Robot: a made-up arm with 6 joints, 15 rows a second.
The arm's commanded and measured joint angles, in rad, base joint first. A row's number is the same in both.
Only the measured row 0 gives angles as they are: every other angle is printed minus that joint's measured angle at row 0.
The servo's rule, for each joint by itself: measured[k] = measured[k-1] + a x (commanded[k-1-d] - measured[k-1]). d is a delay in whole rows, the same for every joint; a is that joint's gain. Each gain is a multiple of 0.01, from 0.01 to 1. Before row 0 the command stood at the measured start. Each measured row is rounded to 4 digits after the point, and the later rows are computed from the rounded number. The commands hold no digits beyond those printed.
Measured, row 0:
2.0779, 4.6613, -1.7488, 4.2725, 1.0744, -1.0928
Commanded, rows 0 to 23:
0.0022, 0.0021, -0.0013, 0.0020, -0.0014, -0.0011
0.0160, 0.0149, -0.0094, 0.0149, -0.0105, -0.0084
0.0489, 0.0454, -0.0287, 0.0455, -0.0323, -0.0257
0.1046, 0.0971, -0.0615, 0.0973, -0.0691, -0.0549
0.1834, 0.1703, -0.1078, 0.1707, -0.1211, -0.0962
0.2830, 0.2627, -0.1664, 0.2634, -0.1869, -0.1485
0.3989, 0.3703, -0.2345, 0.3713, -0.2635, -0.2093
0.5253, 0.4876, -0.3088, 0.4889, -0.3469, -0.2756
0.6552, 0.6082, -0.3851, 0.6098, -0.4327, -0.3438
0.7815, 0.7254, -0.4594, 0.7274, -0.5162, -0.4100
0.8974, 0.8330, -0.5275, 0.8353, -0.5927, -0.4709
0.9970, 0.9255, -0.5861, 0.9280, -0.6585, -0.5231
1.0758, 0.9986, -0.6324, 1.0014, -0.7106, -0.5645
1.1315, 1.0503, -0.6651, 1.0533, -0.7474, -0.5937
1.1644, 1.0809, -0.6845, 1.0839, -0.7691, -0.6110
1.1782, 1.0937, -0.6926, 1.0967, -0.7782, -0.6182
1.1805, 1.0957, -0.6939, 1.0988, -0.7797, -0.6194
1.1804, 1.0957, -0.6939, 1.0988, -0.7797, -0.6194
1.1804, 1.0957, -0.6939, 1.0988, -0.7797, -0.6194
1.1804, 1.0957, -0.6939, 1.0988, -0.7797, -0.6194
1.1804, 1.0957, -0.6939, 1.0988, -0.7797, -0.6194
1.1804, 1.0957, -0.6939, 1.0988, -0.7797, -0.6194
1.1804, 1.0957, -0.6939, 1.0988, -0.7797, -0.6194
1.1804, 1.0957, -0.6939, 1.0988, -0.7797, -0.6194
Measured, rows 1 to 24:
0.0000, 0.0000, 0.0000, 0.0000, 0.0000, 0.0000
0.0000, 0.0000, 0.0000, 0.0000, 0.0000, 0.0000
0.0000, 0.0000, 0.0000, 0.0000, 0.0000, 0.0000
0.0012, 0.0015, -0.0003, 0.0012, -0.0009, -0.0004
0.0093, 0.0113, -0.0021, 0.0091, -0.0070, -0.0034
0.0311, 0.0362, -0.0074, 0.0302, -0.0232, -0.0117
0.0715, 0.0807, -0.0182, 0.0691, -0.0526, -0.0277
0.1330, 0.1461, -0.0361, 0.1280, -0.0964, -0.0530
0.2155, 0.2312, -0.0622, 0.2065, -0.1543, -0.0883
0.3164, 0.3327, -0.0967, 0.3021, -0.2242, -0.1331
0.4313, 0.4458, -0.1391, 0.4104, -0.3027, -0.1858
0.5544, 0.5644, -0.1883, 0.5261, -0.3859, -0.2443
0.6793, 0.6819, -0.2425, 0.6429, -0.4693, -0.3056
0.7993, 0.7922, -0.2995, 0.7545, -0.5483, -0.3668
0.9080, 0.8895, -0.3568, 0.8551, -0.6188, -0.4246
1.0003, 0.9691, -0.4119, 0.9400, -0.6776, -0.4764
1.0725, 1.0284, -0.4625, 1.0057, -0.7223, -0.5198
1.1230, 1.0667, -0.5069, 1.0511, -0.7523, -0.5535
1.1534, 1.0864, -0.5440, 1.0775, -0.7689, -0.5774
1.1683, 1.0932, -0.5740, 1.0899, -0.7758, -0.5929
1.1750, 1.0950, -0.5980, 1.0951, -0.7783, -0.6027
1.1780, 1.0955, -0.6172, 1.0972, -0.7792, -0.6089
1.1793, 1.0956, -0.6325, 1.0981, -0.7795, -0.6128
1.1799, 1.0957, -0.6448, 1.0985, -0.7796, -0.6152
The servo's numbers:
d 3
a 0.55 0.73 0.20 0.58 0.64 0.37

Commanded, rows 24 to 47:
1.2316, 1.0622, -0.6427, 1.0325, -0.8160, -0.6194
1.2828, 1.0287, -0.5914, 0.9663, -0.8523, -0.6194
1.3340, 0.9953, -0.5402, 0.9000, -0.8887, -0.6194
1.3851, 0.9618, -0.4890, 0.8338, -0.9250, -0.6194
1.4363, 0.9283, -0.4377, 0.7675, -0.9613, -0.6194
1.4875, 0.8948, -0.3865, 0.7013, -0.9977, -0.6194
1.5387, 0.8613, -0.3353, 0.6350, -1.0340, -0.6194
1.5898, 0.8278, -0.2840, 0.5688, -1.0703, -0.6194
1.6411, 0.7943, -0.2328, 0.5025, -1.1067, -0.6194
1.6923, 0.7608, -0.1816, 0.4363, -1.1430, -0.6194
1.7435, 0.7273, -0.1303, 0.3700, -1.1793, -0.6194
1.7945, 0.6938, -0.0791, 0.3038, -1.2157, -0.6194
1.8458, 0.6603, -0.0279, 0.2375, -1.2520, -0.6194
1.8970, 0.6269, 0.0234, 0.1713, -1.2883, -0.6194
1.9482, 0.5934, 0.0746, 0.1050, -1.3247, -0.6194
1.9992, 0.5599, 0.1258, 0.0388, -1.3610, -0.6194
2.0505, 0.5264, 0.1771, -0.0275, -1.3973, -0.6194
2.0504, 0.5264, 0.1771, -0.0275, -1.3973, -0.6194
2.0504, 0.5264, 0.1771, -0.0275, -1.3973, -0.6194
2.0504, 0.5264, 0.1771, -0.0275, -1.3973, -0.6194
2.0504, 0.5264, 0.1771, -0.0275, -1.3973, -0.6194
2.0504, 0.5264, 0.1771, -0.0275, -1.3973, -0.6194
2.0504, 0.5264, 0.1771, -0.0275, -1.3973, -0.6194
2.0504, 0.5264, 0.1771, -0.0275, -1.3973, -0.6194
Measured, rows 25 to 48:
1.1802, 1.0957, -0.6546, 1.0987, -0.7797, -0.6168
1.1803, 1.0957, -0.6625, 1.0988, -0.7797, -0.6178
1.1804, 1.0957, -0.6688, 1.0988, -0.7797, -0.6184
1.2086, 1.0712, -0.6636, 1.0603, -0.8029, -0.6188
1.2494, 1.0402, -0.6492, 1.0058, -0.8345, -0.6190
1.2959, 1.0074, -0.6274, 0.9444, -0.8692, -0.6191
1.3450, 0.9741, -0.5997, 0.8803, -0.9049, -0.6192
1.3952, 0.9407, -0.5673, 0.8149, -0.9410, -0.6193
1.4460, 0.9072, -0.5311, 0.7490, -0.9773, -0.6193
1.4970, 0.8737, -0.4919, 0.6829, -1.0136, -0.6193
1.5480, 0.8402, -0.4503, 0.6167, -1.0499, -0.6193
1.5992, 0.8067, -0.4068, 0.5505, -1.0863, -0.6193
1.6504, 0.7732, -0.3618, 0.4843, -1.1226, -0.6193
1.7016, 0.7397, -0.3155, 0.4180, -1.1589, -0.6193
1.7527, 0.7062, -0.2682, 0.3518, -1.1953, -0.6193
1.8039, 0.6727, -0.2201, 0.2855, -1.2316, -0.6193
1.8551, 0.6393, -0.1714, 0.2193, -1.2679, -0.6193
1.9063, 0.6058, -0.1222, 0.1530, -1.3043, -0.6193
1.9574, 0.5723, -0.0726, 0.0868, -1.3406, -0.6193
2.0086, 0.5388, -0.0227, 0.0205, -1.3769, -0.6193
2.0316, 0.5297, 0.0173, -0.0073, -1.3900, -0.6193
2.0419, 0.5273, 0.0493, -0.0190, -1.3947, -0.6193
2.0466, 0.5266, 0.0749, -0.0239, -1.3964, -0.6193
2.0487, 0.5265, 0.0953, -0.0260, -1.3970, -0.6193

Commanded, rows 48 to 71:
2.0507, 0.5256, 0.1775, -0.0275, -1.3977, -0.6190
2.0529, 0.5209, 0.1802, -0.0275, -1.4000, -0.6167
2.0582, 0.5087, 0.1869, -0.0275, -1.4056, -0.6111
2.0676, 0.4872, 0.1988, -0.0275, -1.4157, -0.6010
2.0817, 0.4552, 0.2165, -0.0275, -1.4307, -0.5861
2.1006, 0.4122, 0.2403, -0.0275, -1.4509, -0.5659
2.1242, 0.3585, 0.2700, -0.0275, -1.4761, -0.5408
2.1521, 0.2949, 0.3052, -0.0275, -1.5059, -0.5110
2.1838, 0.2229, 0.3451, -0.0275, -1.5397, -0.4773
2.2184, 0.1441, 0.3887, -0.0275, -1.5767, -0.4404
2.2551, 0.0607, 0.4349, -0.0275, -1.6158, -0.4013
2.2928, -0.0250, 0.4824, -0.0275, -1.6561, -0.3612
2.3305, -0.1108, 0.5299, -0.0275, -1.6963, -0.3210
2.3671, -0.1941, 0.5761, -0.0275, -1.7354, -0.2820
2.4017, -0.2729, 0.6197, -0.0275, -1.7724, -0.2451
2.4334, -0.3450, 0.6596, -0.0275, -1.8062, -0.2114
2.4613, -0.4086, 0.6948, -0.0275, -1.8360, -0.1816
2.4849, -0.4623, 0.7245, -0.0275, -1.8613, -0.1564
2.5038, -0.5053, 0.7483, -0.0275, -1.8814, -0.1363
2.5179, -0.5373, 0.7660, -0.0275, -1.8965, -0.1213
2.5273, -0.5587, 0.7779, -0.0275, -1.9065, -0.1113
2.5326, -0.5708, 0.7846, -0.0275, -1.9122, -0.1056
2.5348, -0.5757, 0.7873, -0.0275, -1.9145, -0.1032
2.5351, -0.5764, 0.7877, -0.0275, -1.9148, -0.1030
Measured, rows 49 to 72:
2.0496, 0.5264, 0.1117, -0.0269, -1.3972, -0.6193
2.0500, 0.5264, 0.1248, -0.0272, -1.3973, -0.6193
2.0502, 0.5264, 0.1353, -0.0274, -1.3973, -0.6193
2.0505, 0.5258, 0.1437, -0.0275, -1.3976, -0.6192
2.0518, 0.5222, 0.1510, -0.0275, -1.3991, -0.6183
2.0553, 0.5123, 0.1582, -0.0275, -1.4033, -0.6156
2.0621, 0.4940, 0.1663, -0.0275, -1.4112, -0.6102
2.0729, 0.4657, 0.1763, -0.0275, -1.4237, -0.6013
2.0881, 0.4266, 0.1891, -0.0275, -1.4411, -0.5882
2.1080, 0.3769, 0.2053, -0.0275, -1.4635, -0.5707
2.1323, 0.3170, 0.2253, -0.0275, -1.4906, -0.5486
2.1606, 0.2483, 0.2493, -0.0275, -1.5220, -0.5222
2.1924, 0.1722, 0.2772, -0.0275, -1.5570, -0.4919
2.2269, 0.0908, 0.3087, -0.0275, -1.5946, -0.4584
2.2631, 0.0063, 0.3434, -0.0275, -1.6340, -0.4224
2.3002, -0.0792, 0.3807, -0.0275, -1.6739, -0.3849
2.3370, -0.1631, 0.4198, -0.0275, -1.7133, -0.3468
2.3726, -0.2433, 0.4598, -0.0275, -1.7511, -0.3092
2.4060, -0.3175, 0.4998, -0.0275, -1.7864, -0.2730
2.4364, -0.3840, 0.5388, -0.0275, -1.8181, -0.2392
2.4631, -0.4412, 0.5759, -0.0275, -1.8457, -0.2086
2.4855, -0.4880, 0.6104, -0.0275, -1.8685, -0.1818
2.5033, -0.5240, 0.6415, -0.0275, -1.8864, -0.1594
2.5165, -0.5493, 0.6688, -0.0275, -1.8993, -0.1416

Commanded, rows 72 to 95:
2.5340, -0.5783, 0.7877, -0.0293, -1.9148, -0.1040
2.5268, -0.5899, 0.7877, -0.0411, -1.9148, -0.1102
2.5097, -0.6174, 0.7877, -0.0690, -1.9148, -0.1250
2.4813, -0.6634, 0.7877, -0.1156, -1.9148, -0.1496
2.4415, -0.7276, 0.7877, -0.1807, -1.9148, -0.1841
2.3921, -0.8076, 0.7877, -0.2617, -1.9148, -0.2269
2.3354, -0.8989, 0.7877, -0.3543, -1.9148, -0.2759
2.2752, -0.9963, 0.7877, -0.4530, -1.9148, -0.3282
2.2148, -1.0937, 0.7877, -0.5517, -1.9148, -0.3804
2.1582, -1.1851, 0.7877, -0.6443, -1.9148, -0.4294
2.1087, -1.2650, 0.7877, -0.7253, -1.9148, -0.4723
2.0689, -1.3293, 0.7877, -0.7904, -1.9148, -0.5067
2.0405, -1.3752, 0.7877, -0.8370, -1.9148, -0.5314
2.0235, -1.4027, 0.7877, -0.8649, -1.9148, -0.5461
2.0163, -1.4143, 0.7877, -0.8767, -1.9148, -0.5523
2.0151, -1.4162, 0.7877, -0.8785, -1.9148, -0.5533
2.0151, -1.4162, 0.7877, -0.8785, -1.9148, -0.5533
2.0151, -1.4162, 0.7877, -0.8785, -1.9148, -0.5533
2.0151, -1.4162, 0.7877, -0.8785, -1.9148, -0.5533
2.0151, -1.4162, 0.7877, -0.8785, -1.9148, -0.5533
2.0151, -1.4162, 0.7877, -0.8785, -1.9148, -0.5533
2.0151, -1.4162, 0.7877, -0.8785, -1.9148, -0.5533
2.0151, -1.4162, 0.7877, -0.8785, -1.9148, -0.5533
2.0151, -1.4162, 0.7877, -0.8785, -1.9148, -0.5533
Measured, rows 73 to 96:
2.5254, -0.5650, 0.6920, -0.0275, -1.9076, -0.1283
2.5306, -0.5728, 0.7111, -0.0275, -1.9120, -0.1190
2.5331, -0.5754, 0.7264, -0.0275, -1.9138, -0.1131
2.5336, -0.5775, 0.7387, -0.0285, -1.9144, -0.1097
2.5299, -0.5866, 0.7485, -0.0358, -1.9147, -0.1099
2.5188, -0.6091, 0.7563, -0.0551, -1.9148, -0.1155
2.4982, -0.6487, 0.7626, -0.0902, -1.9148, -0.1281
2.4670, -0.7063, 0.7676, -0.1427, -1.9148, -0.1488
2.4258, -0.7802, 0.7716, -0.2117, -1.9148, -0.1777
2.3761, -0.8669, 0.7748, -0.2944, -1.9148, -0.2140
2.3206, -0.9614, 0.7774, -0.3864, -1.9148, -0.2563
2.2624, -1.0580, 0.7795, -0.4823, -1.9148, -0.3022
2.2051, -1.1508, 0.7811, -0.5763, -1.9148, -0.3493
2.1521, -1.2342, 0.7824, -0.6627, -1.9148, -0.3948
2.1063, -1.3036, 0.7835, -0.7368, -1.9148, -0.4362
2.0701, -1.3559, 0.7843, -0.7949, -1.9148, -0.4714
2.0445, -1.3901, 0.7850, -0.8355, -1.9148, -0.4990
2.0290, -1.4078, 0.7855, -0.8594, -1.9148, -0.5187
2.0214, -1.4139, 0.7859, -0.8705, -1.9148, -0.5315
2.0179, -1.4156, 0.7863, -0.8751, -1.9148, -0.5396
2.0164, -1.4160, 0.7866, -0.8771, -1.9148, -0.5447
2.0157, -1.4161, 0.7868, -0.8779, -1.9148, -0.5479
2.0154, -1.4162, 0.7870, -0.8782, -1.9148, -0.5499
2.0152, -1.4162, 0.7871, -0.8784, -1.9148, -0.5512

